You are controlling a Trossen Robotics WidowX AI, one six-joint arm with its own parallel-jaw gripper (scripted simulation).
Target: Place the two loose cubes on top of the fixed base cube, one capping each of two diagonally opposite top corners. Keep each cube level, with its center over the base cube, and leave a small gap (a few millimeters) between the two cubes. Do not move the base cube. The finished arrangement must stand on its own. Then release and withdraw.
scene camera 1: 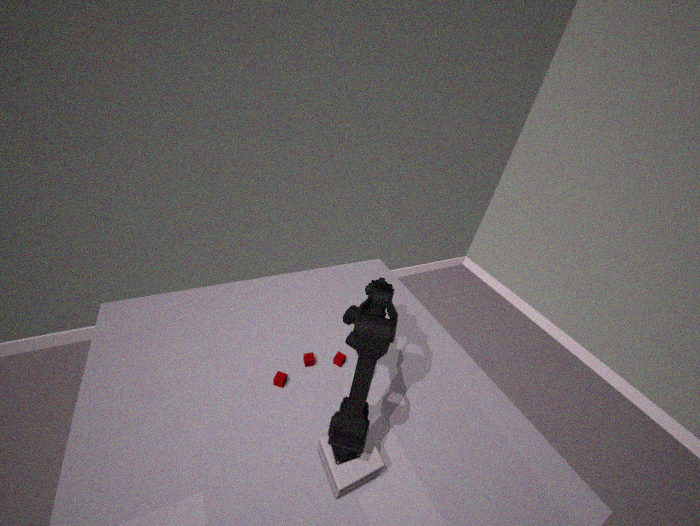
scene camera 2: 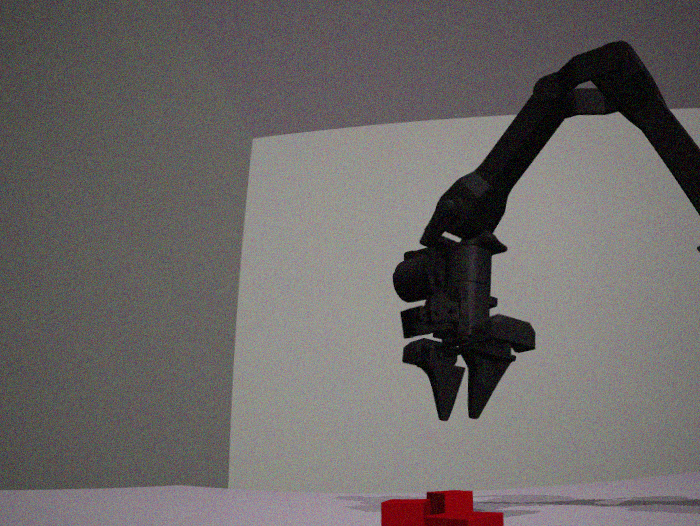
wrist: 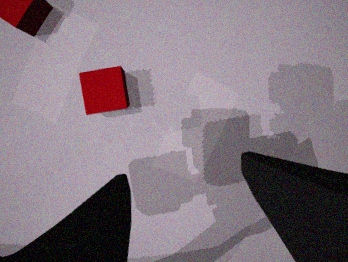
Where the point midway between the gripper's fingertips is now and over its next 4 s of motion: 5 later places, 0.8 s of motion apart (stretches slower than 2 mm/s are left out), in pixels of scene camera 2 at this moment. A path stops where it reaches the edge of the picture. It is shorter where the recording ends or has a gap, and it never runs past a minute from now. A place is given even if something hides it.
My gripper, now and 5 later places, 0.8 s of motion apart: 457, 419; 445, 453; 448, 493; 450, 498; 447, 426; 441, 406
